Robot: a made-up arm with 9 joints. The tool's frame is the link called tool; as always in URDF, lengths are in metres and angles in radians.
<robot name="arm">
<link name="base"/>
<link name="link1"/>
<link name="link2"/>
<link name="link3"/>
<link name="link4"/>
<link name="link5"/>
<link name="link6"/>
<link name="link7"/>
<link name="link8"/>
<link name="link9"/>
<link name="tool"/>
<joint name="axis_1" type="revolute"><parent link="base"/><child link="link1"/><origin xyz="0 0 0.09" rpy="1.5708 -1.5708 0"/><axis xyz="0 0 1"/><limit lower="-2.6" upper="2.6" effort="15" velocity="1.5"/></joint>
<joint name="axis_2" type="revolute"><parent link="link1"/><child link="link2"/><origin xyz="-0.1 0.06 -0.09" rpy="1.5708 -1.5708 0"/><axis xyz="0 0 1"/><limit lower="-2.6" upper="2.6" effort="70" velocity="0.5"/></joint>
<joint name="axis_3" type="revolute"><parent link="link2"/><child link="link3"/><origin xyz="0.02 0.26 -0.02" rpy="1.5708 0 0"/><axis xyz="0 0 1"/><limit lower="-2.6" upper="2.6" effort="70" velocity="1.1"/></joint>
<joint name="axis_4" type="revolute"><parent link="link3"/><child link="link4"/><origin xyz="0.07 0.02 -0.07" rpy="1.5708 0 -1.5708"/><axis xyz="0 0 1"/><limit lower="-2.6" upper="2.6" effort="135" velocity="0.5"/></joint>
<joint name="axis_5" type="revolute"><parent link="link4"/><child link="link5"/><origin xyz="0.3 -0.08 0.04" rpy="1.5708 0 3.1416"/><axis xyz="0 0 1"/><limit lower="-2.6" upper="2.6" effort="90" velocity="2.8"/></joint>
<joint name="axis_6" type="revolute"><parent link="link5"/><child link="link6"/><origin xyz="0.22 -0.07 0.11" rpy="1.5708 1.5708 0"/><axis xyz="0 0 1"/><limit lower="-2.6" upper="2.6" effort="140" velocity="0.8"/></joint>
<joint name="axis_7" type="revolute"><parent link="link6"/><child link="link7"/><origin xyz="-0.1 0.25 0.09" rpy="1.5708 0 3.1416"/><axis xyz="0 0 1"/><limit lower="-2.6" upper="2.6" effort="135" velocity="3.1"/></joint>
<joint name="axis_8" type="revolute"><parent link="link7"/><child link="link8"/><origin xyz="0.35 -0.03 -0.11" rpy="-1.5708 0 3.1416"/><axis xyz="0 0 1"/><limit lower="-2.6" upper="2.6" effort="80" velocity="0.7"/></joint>
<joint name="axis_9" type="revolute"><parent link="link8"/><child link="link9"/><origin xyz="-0.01 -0.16 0.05" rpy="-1.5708 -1.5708 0"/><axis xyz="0 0 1"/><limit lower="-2.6" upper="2.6" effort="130" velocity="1.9"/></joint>
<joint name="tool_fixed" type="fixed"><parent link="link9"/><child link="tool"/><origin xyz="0.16 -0.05 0" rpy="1.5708 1.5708 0"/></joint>
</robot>
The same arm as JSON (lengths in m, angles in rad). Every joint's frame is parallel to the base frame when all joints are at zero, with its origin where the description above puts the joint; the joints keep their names.
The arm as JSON. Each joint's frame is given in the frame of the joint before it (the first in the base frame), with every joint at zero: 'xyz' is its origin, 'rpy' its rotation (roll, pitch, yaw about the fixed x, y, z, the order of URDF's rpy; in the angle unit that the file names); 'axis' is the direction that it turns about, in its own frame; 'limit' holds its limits. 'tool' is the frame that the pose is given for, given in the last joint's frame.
{"units": {"length": "m", "angle": "rad"}, "joints": [{"name": "axis_1", "type": "revolute", "origin": {"xyz": [0.0, 0.0, 0.09], "rpy": [0.0, 0.0, 0.0]}, "axis": "-y", "limit": {"lower": -2.6, "upper": 2.6}}, {"name": "axis_2", "type": "revolute", "origin": {"xyz": [-0.06, 0.09, -0.1], "rpy": [0.0, 0.0, 0.0]}, "axis": "+x", "limit": {"lower": -2.6, "upper": 2.6}}, {"name": "axis_3", "type": "revolute", "origin": {"xyz": [-0.02, -0.02, -0.26], "rpy": [0.0, 0.0, 0.0]}, "axis": "+z", "limit": {"lower": -2.6, "upper": 2.6}}, {"name": "axis_4", "type": "revolute", "origin": {"xyz": [0.02, -0.07, -0.07], "rpy": [0.0, 0.0, 0.0]}, "axis": "+y", "limit": {"lower": -2.6, "upper": 2.6}}, {"name": "axis_5", "type": "revolute", "origin": {"xyz": [-0.3, 0.04, -0.08], "rpy": [0.0, 0.0, 0.0]}, "axis": "+z", "limit": {"lower": -2.6, "upper": 2.6}}, {"name": "axis_6", "type": "revolute", "origin": {"xyz": [0.22, -0.07, 0.11], "rpy": [0.0, 0.0, 0.0]}, "axis": "-y", "limit": {"lower": -2.6, "upper": 2.6}}, {"name": "axis_7", "type": "revolute", "origin": {"xyz": [0.25, -0.09, 0.1], "rpy": [0.0, 0.0, 0.0]}, "axis": "+x", "limit": {"lower": -2.6, "upper": 2.6}}, {"name": "axis_8", "type": "revolute", "origin": {"xyz": [-0.11, 0.03, 0.35], "rpy": [0.0, 0.0, 0.0]}, "axis": "+y", "limit": {"lower": -2.6, "upper": 2.6}}, {"name": "axis_9", "type": "revolute", "origin": {"xyz": [0.16, 0.05, 0.01], "rpy": [0.0, 0.0, 0.0]}, "axis": "-x", "limit": {"lower": -2.6, "upper": 2.6}}], "tool": {"origin": {"xyz": [0.0, 0.16, 0.05], "rpy": [0.0, 0.0, 0.0]}}}
